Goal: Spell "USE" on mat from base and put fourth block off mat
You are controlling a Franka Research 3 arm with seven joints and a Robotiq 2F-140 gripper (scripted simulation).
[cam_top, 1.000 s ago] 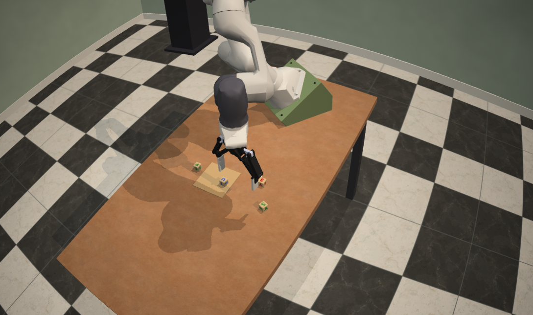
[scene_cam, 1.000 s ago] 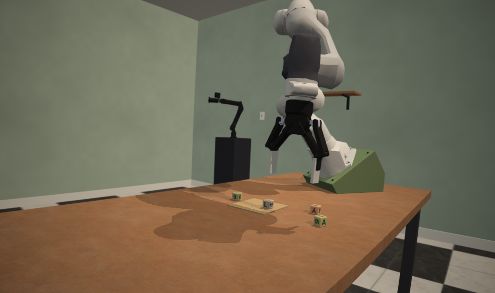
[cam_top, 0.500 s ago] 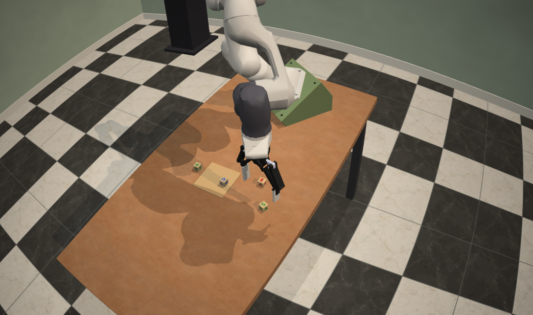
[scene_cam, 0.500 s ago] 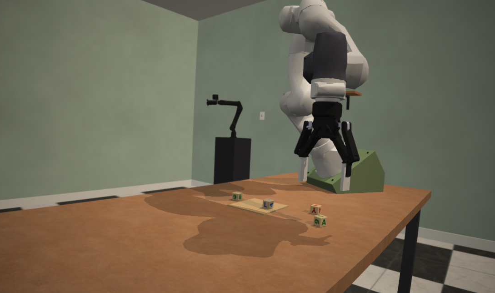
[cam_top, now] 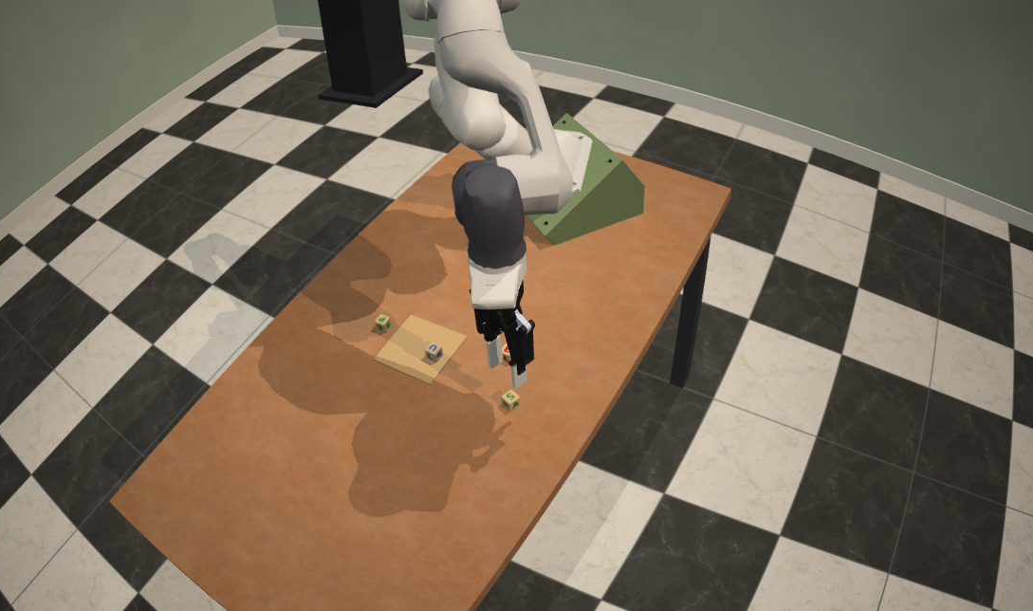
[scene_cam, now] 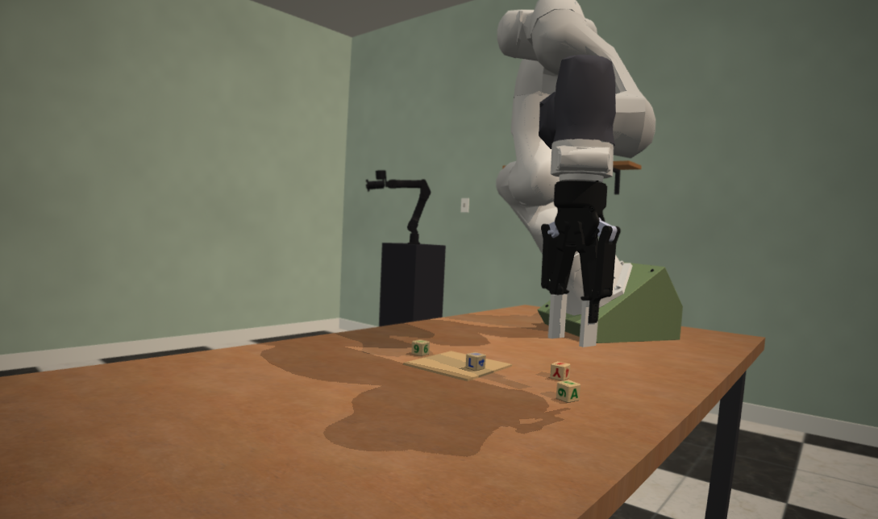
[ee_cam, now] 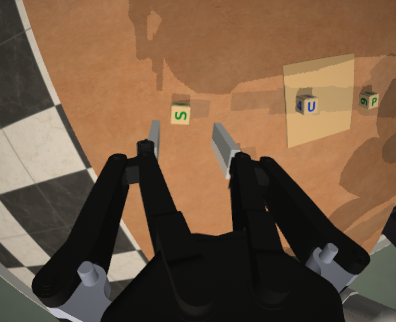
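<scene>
The S block lies 10 cm below my hand. From my hand the other things lie so: U block 19 cm to the right, 10 cm below, 3 cm behind; then E block 10 cm below, 10 cm behind, 6 cm to the right; then mat 23 cm to the right, 12 cm below, 4 cm behind.
</scene>
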